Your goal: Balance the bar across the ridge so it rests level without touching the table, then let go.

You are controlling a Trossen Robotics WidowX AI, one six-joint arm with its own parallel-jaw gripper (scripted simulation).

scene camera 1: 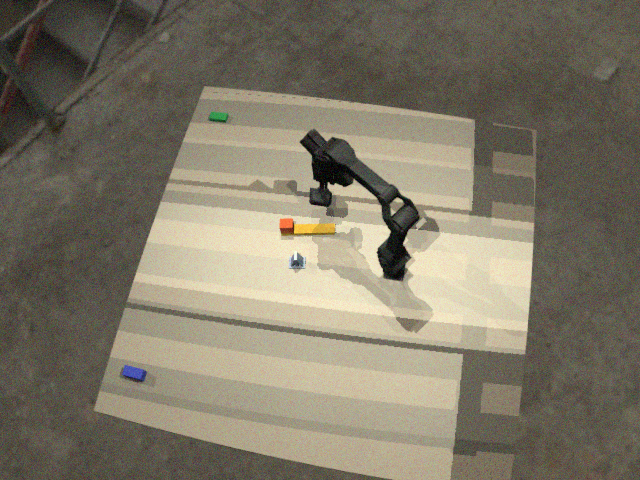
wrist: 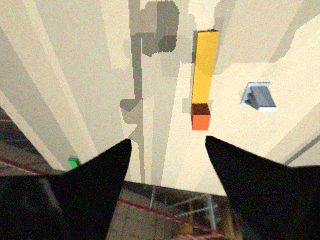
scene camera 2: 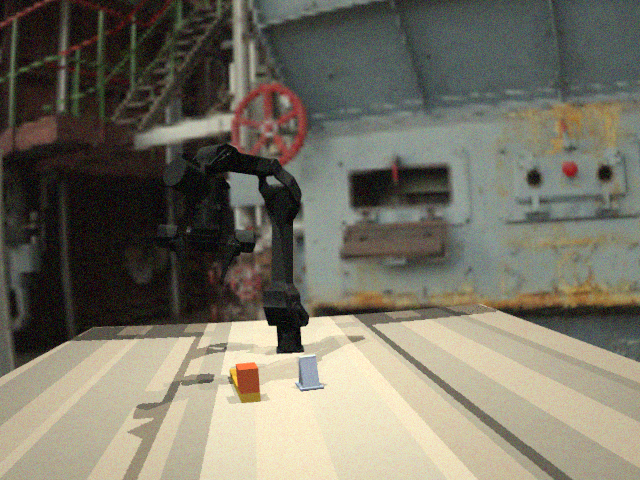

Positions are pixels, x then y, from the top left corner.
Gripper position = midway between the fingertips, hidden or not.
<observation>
My gripper shows in scene camera 1 (314, 185), in the wrist view (168, 141) and in scene camera 2 (203, 283).
</observation>
